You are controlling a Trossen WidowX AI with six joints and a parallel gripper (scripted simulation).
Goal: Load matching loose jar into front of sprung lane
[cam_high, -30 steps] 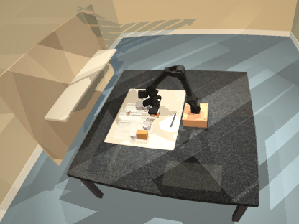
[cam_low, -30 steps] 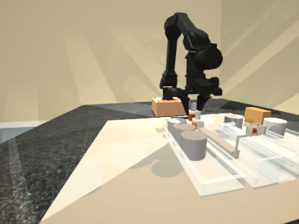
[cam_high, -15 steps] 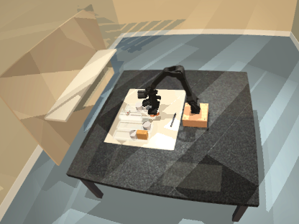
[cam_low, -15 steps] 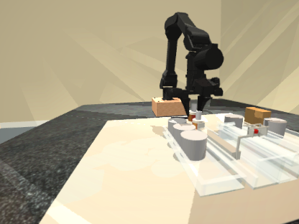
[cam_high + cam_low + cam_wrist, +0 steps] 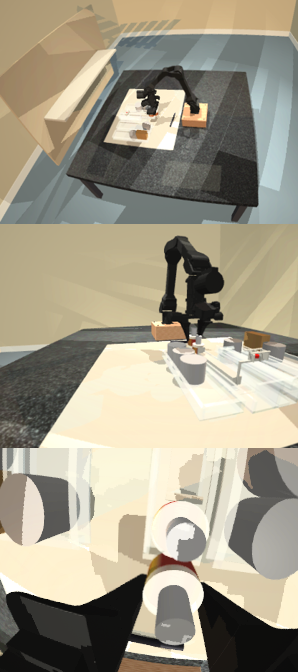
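Right now the cream mat is 8 cm ahead of my gripper tip, 2 cm to the right of it and 5 cm below it. Round my gripper tip: box 3 cm ahead, 22 cm to the left, 1 cm below; then red dot 22 cm ahead, 6 cm to the left, 2 cm above.
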